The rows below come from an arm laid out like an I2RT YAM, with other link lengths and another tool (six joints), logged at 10 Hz.
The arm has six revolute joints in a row. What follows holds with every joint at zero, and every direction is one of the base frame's. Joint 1 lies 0.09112 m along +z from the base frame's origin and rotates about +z. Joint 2 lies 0.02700 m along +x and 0.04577 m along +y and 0.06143 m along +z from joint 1 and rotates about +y. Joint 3 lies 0.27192 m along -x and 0.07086 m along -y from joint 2 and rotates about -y. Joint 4 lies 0.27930 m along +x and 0.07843 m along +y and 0.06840 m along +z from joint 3 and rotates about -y. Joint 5 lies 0.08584 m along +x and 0.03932 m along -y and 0.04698 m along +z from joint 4 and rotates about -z. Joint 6 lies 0.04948 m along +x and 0.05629 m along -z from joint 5 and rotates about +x. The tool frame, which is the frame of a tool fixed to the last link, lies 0.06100 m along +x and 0.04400 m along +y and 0.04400 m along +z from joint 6; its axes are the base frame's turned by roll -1.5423, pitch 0.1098 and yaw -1.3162 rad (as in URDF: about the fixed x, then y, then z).
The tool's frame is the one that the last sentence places.
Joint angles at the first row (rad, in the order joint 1, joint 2, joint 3, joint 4, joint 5, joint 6):
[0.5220, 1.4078, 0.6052, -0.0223, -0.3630, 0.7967]
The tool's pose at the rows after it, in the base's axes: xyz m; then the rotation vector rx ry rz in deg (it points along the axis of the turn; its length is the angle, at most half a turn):
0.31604, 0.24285, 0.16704, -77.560, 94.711, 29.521
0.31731, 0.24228, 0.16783, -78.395, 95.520, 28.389
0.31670, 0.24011, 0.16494, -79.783, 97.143, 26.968
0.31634, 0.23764, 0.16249, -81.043, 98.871, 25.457
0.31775, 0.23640, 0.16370, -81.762, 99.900, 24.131
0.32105, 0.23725, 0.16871, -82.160, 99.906, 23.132
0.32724, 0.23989, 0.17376, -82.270, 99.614, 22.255
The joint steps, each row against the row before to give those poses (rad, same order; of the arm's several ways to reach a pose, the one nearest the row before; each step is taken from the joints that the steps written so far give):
[0.0000, 0.0000, 0.0164, -0.0248, 0.0057, -0.0156]
[0.0000, 0.0000, 0.0160, -0.0332, 0.0176, -0.0119]
[0.0000, 0.0000, 0.0122, -0.0458, 0.0244, -0.0164]
[0.0001, 0.0000, 0.0134, -0.0461, 0.0263, -0.0133]
[-0.0001, 0.0000, 0.0175, -0.0351, 0.0214, -0.0080]
[0.0001, 0.0019, 0.0229, -0.0221, 0.0130, -0.0076]
[-0.0001, 0.0149, 0.0294, -0.0088, 0.0103, -0.0050]

